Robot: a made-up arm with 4 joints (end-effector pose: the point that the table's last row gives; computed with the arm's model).
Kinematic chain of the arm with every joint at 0, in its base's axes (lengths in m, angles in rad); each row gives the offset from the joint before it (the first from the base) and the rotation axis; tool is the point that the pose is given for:
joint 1: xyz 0 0 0.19 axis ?
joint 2: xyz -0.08 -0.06 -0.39 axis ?
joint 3: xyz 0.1 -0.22 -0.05 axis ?
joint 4: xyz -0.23 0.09 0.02 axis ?
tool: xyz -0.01 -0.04 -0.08
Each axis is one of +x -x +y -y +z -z.
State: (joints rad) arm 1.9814 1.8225 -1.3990 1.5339
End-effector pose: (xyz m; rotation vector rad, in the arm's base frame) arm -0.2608 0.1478 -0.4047 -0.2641 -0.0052 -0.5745
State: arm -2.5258 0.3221 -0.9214 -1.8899
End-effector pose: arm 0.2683 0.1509 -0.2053 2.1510 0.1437 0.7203
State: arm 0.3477 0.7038 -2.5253 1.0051
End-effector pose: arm -0.3214 -0.2158 -0.3384 1.5647 -0.1589 1.6445
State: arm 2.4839 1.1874 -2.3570 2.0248
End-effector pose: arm -0.1427 0.3455 -0.4056 0.2744 0.1629 -0.0650
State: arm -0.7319 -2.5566 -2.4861 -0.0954
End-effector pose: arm 0.2232 -0.1795 -0.1507 0.2638 0.9123 -2.0451
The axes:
joint 1: -z
joint 2: -y
joint 3: -x
joint 4: +y

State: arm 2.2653 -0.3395 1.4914 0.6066
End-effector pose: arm -0.0587 0.4232 -0.2359 0.0498 2.1040 -1.7666
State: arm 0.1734 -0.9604 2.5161 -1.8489
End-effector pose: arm -0.2444 -0.2634 -0.2192 -0.4341 -0.3048 2.3502
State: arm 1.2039 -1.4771 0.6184 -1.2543
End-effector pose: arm -0.2941 0.0752 -0.1517 0.0181 0.2490 -0.5911
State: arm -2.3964 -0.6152 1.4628 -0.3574
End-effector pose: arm 0.3962 0.0871 -0.2223 0.9420 1.5960 -2.4819
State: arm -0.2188 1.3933 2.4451 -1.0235
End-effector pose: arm 0.0403 -0.3370 -0.2762 -2.5541 -1.2084 -0.4584
